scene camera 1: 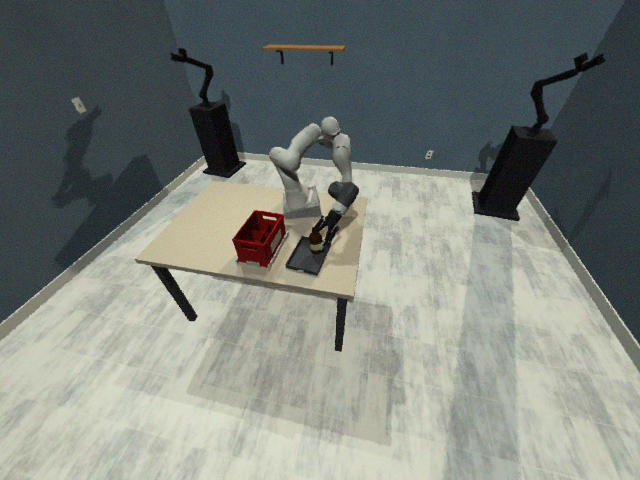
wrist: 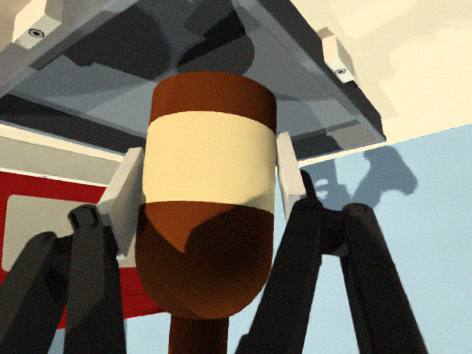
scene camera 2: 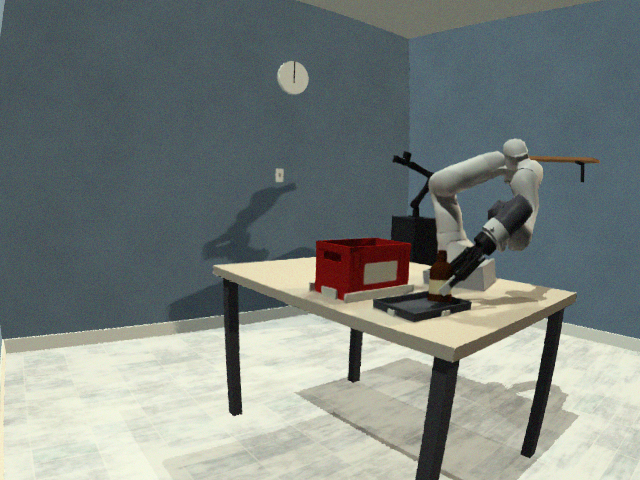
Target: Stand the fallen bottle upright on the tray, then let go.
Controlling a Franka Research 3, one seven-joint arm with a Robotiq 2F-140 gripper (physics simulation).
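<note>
The brown bottle (scene camera 1: 315,238) (scene camera 2: 440,269) (wrist: 207,260) with a cream label stands upright, neck up, over the back part of the dark tray (scene camera 1: 303,262) (scene camera 2: 404,303) (wrist: 112,106). Its base is low, inside the tray's rim in the scene views; whether it touches the tray floor I cannot tell. My gripper (scene camera 1: 317,246) (scene camera 2: 443,287) (wrist: 210,160) reaches down at a slant from the arm's side. It is shut on the bottle, with its pale pads on both sides of the label. The far finger is mostly hidden by the bottle in the second scene view.
A red crate (scene camera 1: 252,255) (scene camera 2: 333,271) (wrist: 30,184) stands beside the tray on the table (scene camera 1: 206,227) (scene camera 2: 279,273), with pale strips along its foot. Small pale blocks sit at the tray's sides. The arm's base (scene camera 1: 302,208) stands behind the tray.
</note>
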